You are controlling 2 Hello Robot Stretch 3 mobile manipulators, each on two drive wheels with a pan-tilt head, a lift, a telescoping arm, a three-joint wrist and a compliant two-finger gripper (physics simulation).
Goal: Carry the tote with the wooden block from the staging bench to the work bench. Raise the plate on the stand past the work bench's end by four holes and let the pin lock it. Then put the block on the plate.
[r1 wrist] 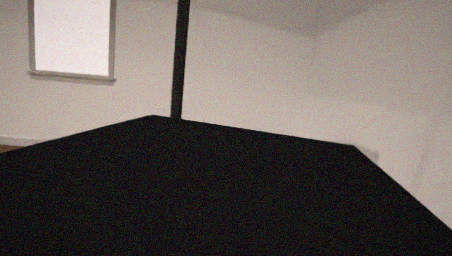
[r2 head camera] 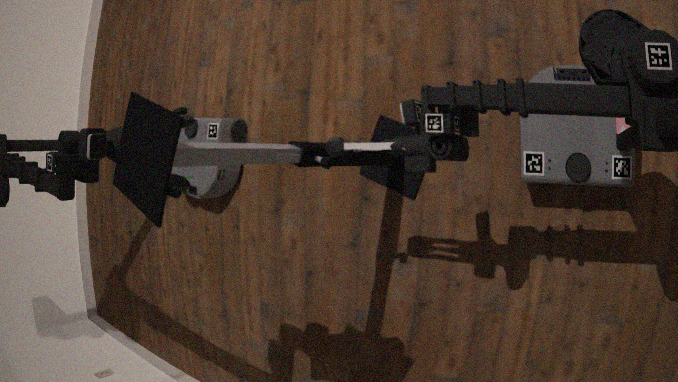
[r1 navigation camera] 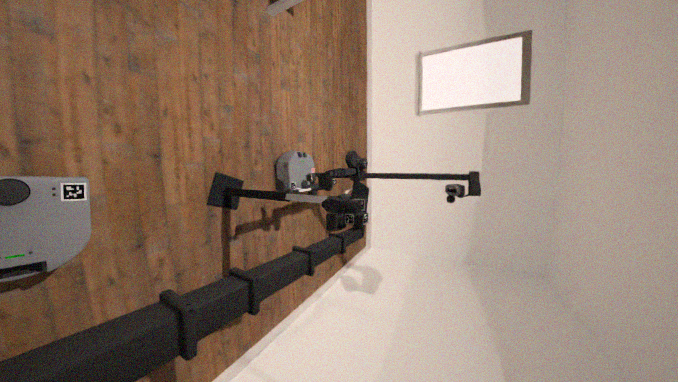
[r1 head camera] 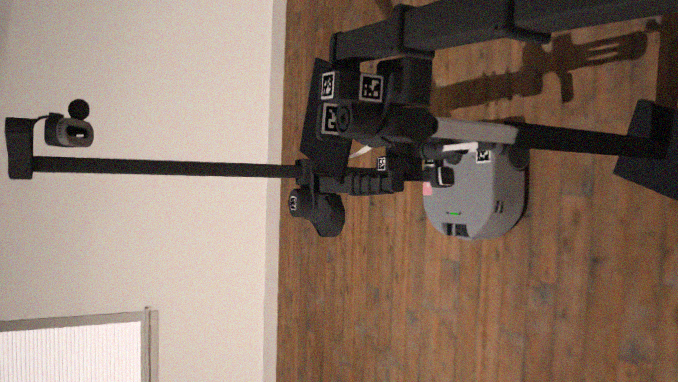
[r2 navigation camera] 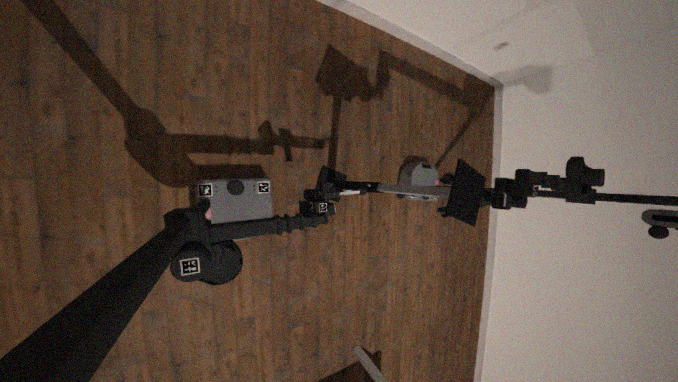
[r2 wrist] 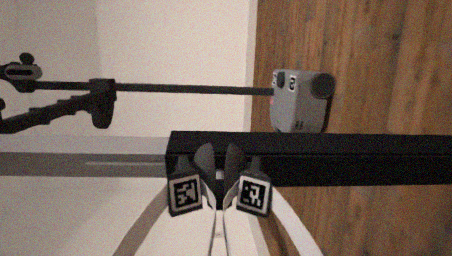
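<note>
The stand's square black plate (r1 head camera: 327, 155) (r1 wrist: 200, 200) (r2 head camera: 147, 160) (r2 navigation camera: 466, 192) is on top of a grey bar (r2 head camera: 260, 153) (r2 wrist: 125, 165), which runs into a black post (r1 head camera: 570, 140) (r2 wrist: 360, 170). My r1 gripper (r2 head camera: 180, 151) (r2 navigation camera: 444, 195) is under the plate, its dark fingertips apart on both sides of the bar; the plate hides its fingers in the r1 wrist view. My r2 gripper (r2 wrist: 219, 165) is shut on the pin's knob (r2 wrist: 219, 200) at the post's upper end; its fingers hide part of the knob. The tote, the wooden block and both benches cannot be made out.
The r2 base (r1 head camera: 470, 195) (r2 navigation camera: 240, 202) and the r1 base (r2 head camera: 220, 172) (r2 wrist: 300, 105) stand on opposite sides of the stand's foot (r1 navigation camera: 220, 190). Walls meet in a corner beside the r1 base. A grey strip (r2 navigation camera: 368, 362) lies at the lower edge of the r2 navigation view.
</note>
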